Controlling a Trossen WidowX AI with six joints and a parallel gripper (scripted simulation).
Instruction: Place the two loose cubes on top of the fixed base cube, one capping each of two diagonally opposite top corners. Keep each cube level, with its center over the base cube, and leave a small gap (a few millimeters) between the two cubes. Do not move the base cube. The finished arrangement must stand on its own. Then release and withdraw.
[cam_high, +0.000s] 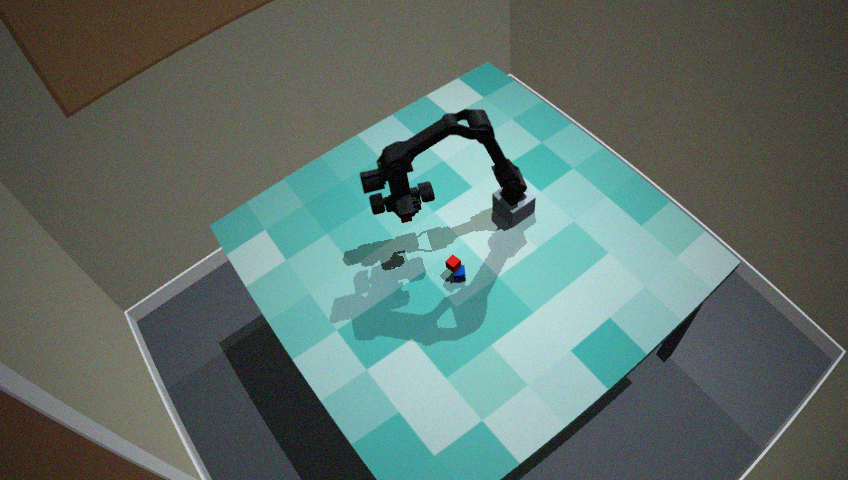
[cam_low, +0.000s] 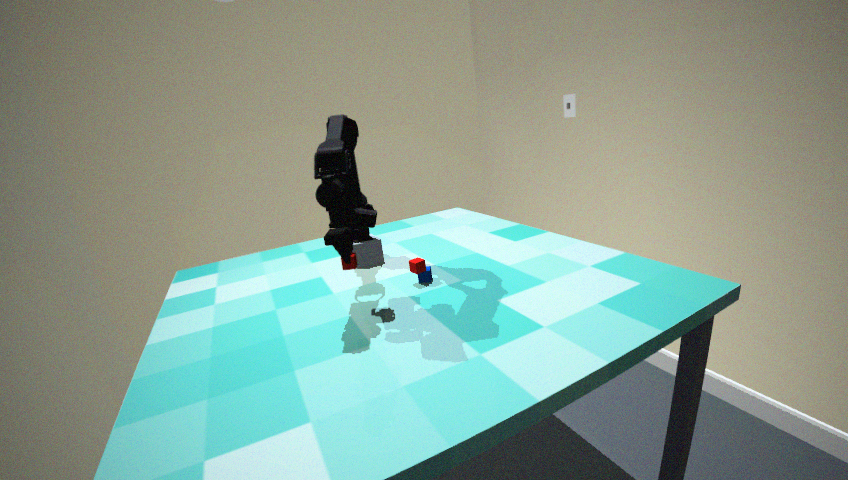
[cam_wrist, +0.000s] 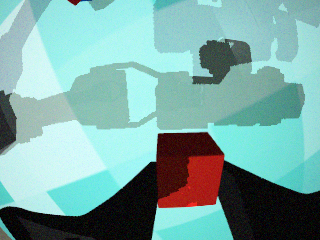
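My gripper tip is 210 mm to the right of the blue cube, 110 mm above it and 50 mm past it.
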